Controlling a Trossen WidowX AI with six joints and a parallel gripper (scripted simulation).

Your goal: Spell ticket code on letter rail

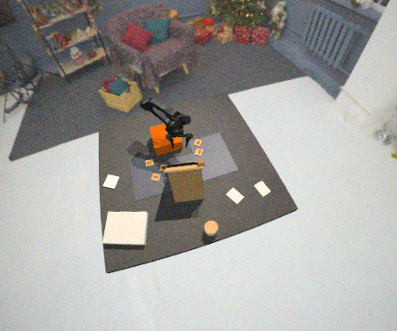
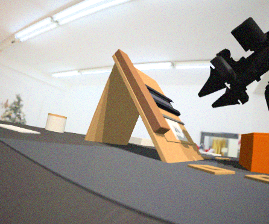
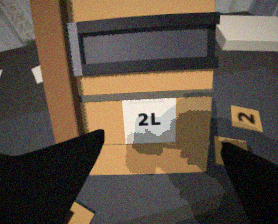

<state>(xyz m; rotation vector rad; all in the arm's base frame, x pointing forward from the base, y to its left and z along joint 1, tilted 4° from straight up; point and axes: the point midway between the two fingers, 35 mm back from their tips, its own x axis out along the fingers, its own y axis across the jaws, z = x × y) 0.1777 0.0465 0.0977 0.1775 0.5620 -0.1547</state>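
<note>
The white ticket lies 80 mm ahead of my gripper tip and 80 mm below it. Also, from my gripper tip: small cylinder 550 mm ahead, 110 mm to the left, 130 mm below.
</note>
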